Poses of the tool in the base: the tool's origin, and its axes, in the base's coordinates. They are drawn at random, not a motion.
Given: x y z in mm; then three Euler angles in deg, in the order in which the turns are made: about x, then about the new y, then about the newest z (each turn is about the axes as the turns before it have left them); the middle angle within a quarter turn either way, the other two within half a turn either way.
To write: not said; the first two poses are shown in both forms.
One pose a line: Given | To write
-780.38 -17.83 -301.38 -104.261 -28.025 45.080 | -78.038 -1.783 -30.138 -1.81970 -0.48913 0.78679
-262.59 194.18 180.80 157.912 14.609 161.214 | -26.259 19.418 18.080 2.75608 0.25498 2.81372
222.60 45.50 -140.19 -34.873 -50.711 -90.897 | 22.260 4.550 -14.019 -0.60865 -0.88507 -1.58645
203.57 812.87 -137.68 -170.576 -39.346 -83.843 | 20.357 81.287 -13.768 -2.97711 -0.68672 -1.46334
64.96 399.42 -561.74 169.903 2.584 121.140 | 6.496 39.942 -56.174 2.96537 0.04510 2.11429
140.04 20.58 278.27 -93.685 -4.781 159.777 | 14.004 2.058 27.827 -1.63511 -0.08344 2.78863
